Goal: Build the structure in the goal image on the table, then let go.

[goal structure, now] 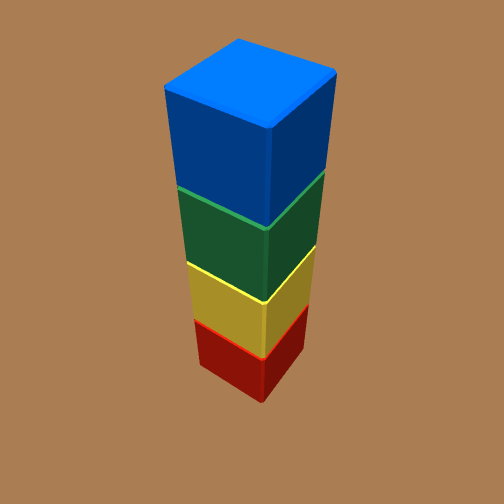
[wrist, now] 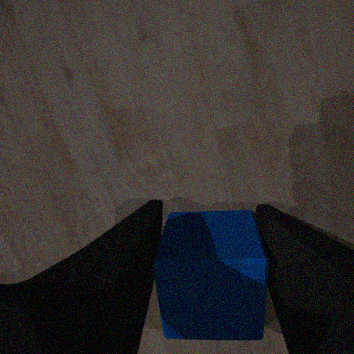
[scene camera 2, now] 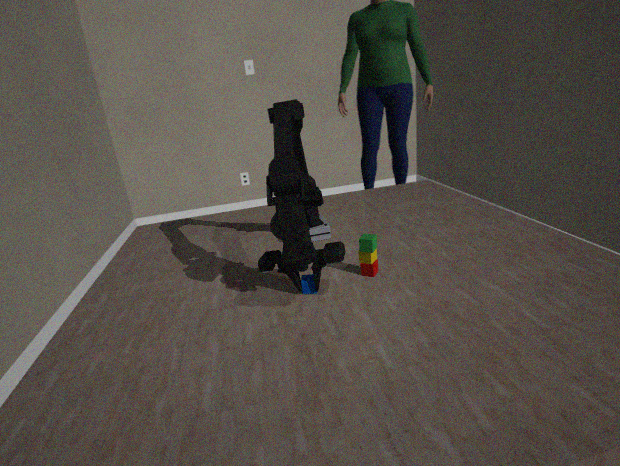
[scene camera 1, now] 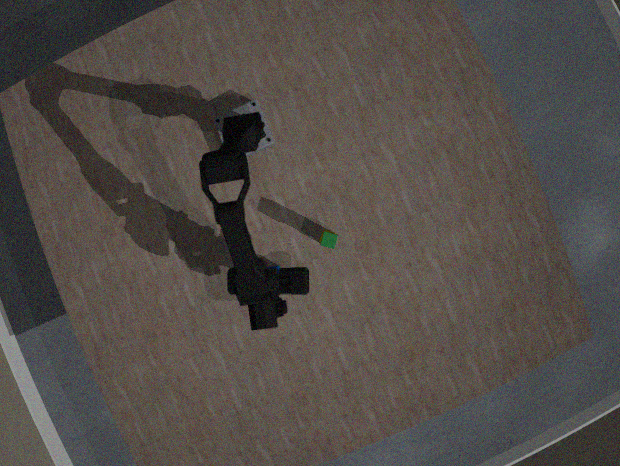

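A blue cube (scene camera 1: 275, 268) (scene camera 2: 308, 284) (wrist: 212, 275) is at table level, mostly hidden under the arm in scene camera 1. My gripper (scene camera 2: 309, 288) (wrist: 208, 213) points down and is shut on it, one finger against each side. A stack of three cubes stands a little to the right of the gripper in scene camera 2: a red cube (scene camera 2: 369, 269) at the bottom, a yellow cube (scene camera 2: 368, 257) in the middle and a green cube (scene camera 1: 328, 240) (scene camera 2: 368, 243) on top. The stack looks upright and does not show in the wrist view.
The arm's base plate (scene camera 1: 265, 141) (scene camera 2: 320, 231) lies behind the gripper in scene camera 2. The arm casts dark shadows on the wood-grained surface (scene camera 1: 426, 250) (scene camera 2: 400, 360). A person in a green top (scene camera 2: 384, 47) stands at the back by the wall.
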